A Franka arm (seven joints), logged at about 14 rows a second.
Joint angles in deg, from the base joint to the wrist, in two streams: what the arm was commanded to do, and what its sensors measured. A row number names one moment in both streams.
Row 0, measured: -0.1 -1.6 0.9 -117.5 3.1 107.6 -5.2
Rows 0 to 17, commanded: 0.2 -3.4 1.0 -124.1 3.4 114.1 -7.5; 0.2 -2.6 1.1 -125.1 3.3 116.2 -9.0; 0.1 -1.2 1.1 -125.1 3.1 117.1 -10.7; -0.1 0.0 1.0 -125.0 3.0 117.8 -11.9; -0.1 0.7 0.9 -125.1 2.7 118.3 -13.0; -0.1 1.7 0.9 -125.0 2.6 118.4 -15.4; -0.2 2.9 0.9 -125.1 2.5 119.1 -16.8; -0.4 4.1 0.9 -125.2 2.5 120.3 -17.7; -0.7 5.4 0.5 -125.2 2.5 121.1 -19.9; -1.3 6.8 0.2 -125.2 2.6 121.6 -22.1; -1.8 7.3 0.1 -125.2 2.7 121.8 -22.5; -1.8 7.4 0.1 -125.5 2.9 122.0 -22.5; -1.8 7.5 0.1 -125.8 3.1 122.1 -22.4; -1.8 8.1 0.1 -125.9 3.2 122.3 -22.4; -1.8 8.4 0.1 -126.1 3.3 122.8 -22.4; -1.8 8.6 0.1 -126.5 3.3 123.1 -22.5; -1.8 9.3 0.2 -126.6 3.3 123.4 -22.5; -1.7 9.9 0.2 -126.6 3.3 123.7 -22.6
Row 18, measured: -1.6 9.3 0.1 -125.5 2.8 121.9 -21.3
